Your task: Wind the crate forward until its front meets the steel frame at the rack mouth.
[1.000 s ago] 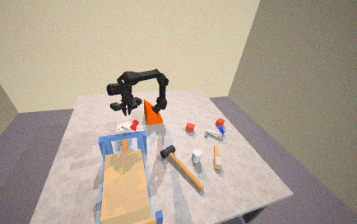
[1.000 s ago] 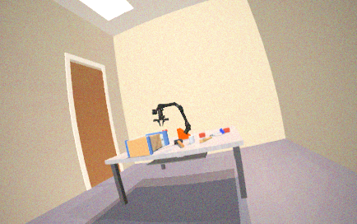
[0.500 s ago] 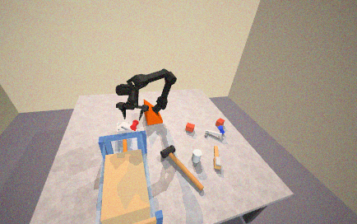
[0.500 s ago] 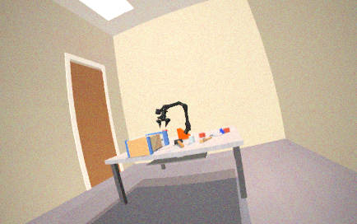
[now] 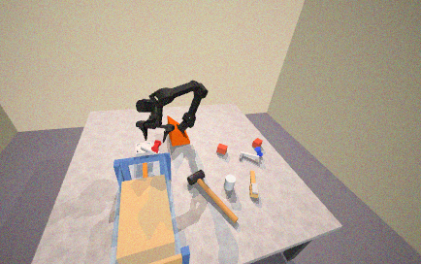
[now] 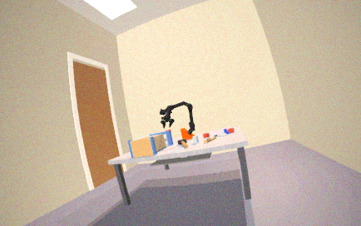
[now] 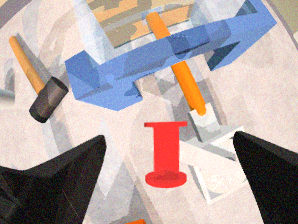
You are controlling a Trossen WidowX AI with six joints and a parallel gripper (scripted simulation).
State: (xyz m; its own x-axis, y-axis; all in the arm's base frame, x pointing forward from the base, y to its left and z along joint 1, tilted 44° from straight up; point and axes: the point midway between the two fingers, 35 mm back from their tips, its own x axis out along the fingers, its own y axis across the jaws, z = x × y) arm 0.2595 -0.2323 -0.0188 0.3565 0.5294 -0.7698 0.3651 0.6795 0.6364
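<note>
The red grip is 10 mm behind my gripper tip, 10 mm to the left of it and 60 mm below it. From my gripper tip the other things lie so: frame (80 mm ahead, 60 mm to the right, 90 mm below); then red-handled winch handle (40 mm behind, 20 mm to the right, 90 mm below); then grey hand winch (100 mm behind, 70 mm to the right, 160 mm below).
</note>
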